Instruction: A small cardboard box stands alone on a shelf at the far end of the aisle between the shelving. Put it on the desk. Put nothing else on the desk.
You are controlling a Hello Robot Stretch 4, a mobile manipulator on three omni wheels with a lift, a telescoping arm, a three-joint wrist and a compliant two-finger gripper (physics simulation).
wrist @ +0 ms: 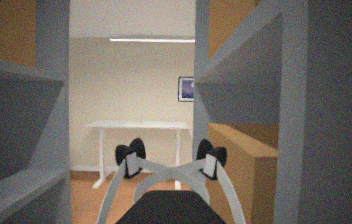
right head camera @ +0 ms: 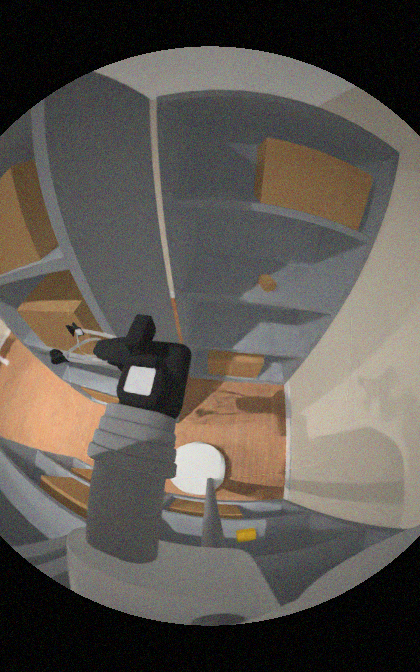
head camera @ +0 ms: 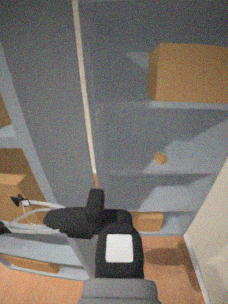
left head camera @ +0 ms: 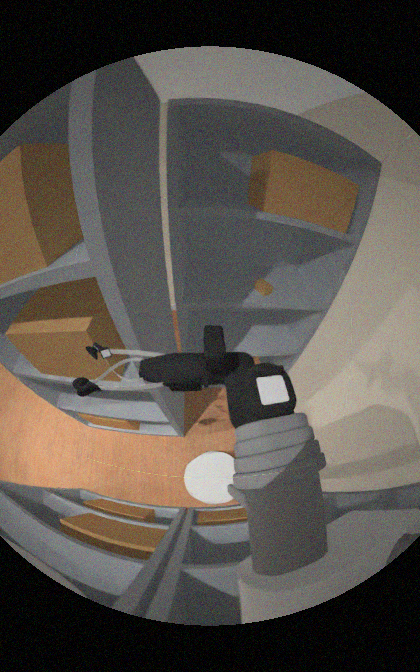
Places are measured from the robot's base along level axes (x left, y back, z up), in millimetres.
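Pixels of known places: gripper, fingertip midpoint: (wrist: 171, 151) (head camera: 0, 212).
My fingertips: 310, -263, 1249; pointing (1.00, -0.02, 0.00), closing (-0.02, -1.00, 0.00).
Behind a point stands the place of what it marks, as x, y, z.
A small cardboard box (head camera: 160, 158) {-307, -878, 1009} (left head camera: 263, 287) (right head camera: 267, 282) stands alone on a middle shelf of the far shelving unit, right of the centre in the three head views. My gripper (wrist: 171, 151) {310, -264, 1249} (left head camera: 90, 368) (right head camera: 65, 343) is open and empty, its two fingertips well apart. It points left in the head views, away from the small box, beside the left shelving. In the wrist view it faces down the aisle towards the white desk (wrist: 140, 125) {3328, 132, 923}, which stands against the far wall.
Large cardboard boxes (head camera: 190, 74) (left head camera: 55, 345) (right head camera: 315, 183) (wrist: 242, 170) stand on other shelves. A yellow object (right head camera: 246, 535) lies on the shelving at the bottom. A grey upright panel (head camera: 45, 75) {202, -485, 1550} separates the shelving units. A beige wall (right head camera: 345, 425) is on the right.
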